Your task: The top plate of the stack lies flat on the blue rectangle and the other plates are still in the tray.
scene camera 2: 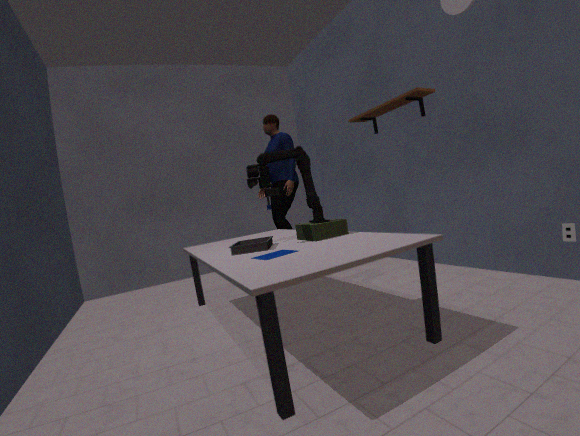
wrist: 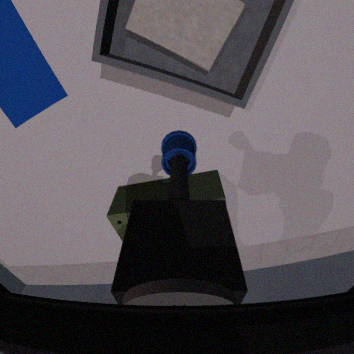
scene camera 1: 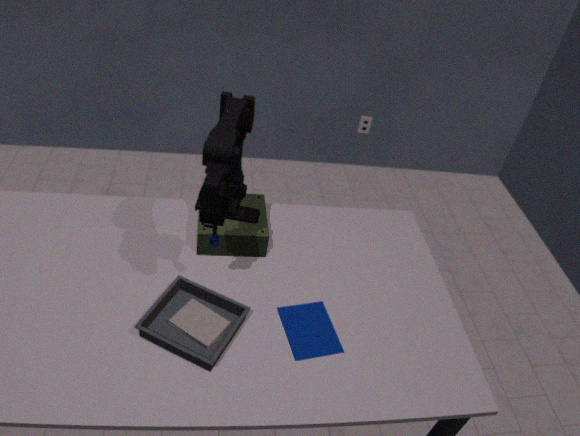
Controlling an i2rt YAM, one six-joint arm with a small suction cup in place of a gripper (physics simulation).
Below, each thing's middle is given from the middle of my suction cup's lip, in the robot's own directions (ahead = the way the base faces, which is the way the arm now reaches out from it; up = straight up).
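My suction cup, from the blue rectangle (scene camera 1: pixel 309 330): 23 cm above, 7 cm short of it, 31 cm to the right of it.
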